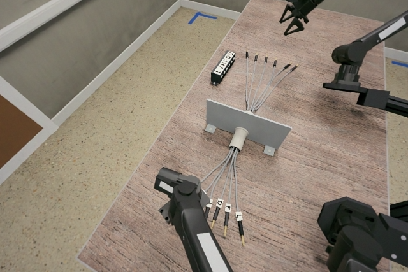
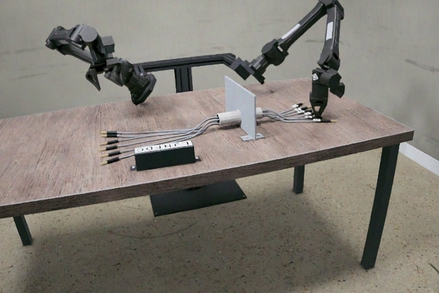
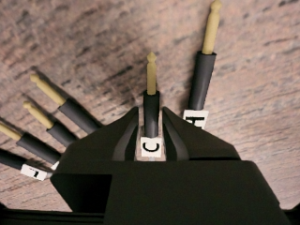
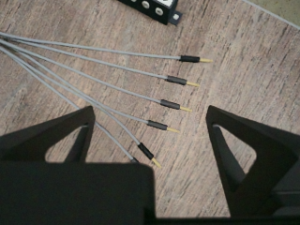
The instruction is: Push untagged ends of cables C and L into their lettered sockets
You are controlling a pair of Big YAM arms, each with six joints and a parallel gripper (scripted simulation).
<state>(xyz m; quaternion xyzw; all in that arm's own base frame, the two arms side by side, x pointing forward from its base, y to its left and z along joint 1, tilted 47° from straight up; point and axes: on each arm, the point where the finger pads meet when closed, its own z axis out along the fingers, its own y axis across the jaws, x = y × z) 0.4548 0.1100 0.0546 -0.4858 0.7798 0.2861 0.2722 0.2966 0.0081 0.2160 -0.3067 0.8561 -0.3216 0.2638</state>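
The tagged plug is 18 cm behind my left hand and 3 cm to the left of it. Also, from my left hand: grey upright panel 32 cm to the right, 10 cm above, 9 cm behind; then black cable plug 83 cm to the right, 24 cm behind, 1 cm below.
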